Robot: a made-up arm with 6 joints. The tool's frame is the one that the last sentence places.
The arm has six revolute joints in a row. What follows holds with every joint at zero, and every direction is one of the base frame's.
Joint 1 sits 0.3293 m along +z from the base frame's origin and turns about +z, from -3.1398 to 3.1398 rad.
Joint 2 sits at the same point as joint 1 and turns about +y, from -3.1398 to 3.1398 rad.
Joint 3 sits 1.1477 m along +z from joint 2 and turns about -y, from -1.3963 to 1.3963 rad.
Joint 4 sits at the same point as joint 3 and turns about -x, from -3.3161 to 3.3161 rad.
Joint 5 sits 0.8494 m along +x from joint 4 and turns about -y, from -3.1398 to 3.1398 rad.
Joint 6 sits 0.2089 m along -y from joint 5 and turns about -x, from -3.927 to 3.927 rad.
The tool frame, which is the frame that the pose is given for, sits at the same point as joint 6; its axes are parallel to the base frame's.
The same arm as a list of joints. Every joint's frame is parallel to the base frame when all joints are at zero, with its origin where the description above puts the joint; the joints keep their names.
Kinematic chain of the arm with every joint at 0, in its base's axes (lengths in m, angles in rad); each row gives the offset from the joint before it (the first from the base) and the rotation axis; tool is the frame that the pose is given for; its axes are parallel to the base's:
joint 1: xyz 0 0 0.3293 axis +z
joint 2: xyz 0 0 0 axis +y
joint 3: xyz 0 0 1.1477 axis -y
joint 4: xyz 0 0 0 axis -x
joint 5: xyz 0.8494 0 0 axis -y
joint 6: xyz 0 -0.2089 0 axis -x
tool: xyz 0 0 0
Joint limits (rad, base to tool): -3.1398..3.1398 -3.1398..3.1398 -1.3963..1.3963 -3.3161..3.3161 -3.1398..3.1398 -3.927..3.927

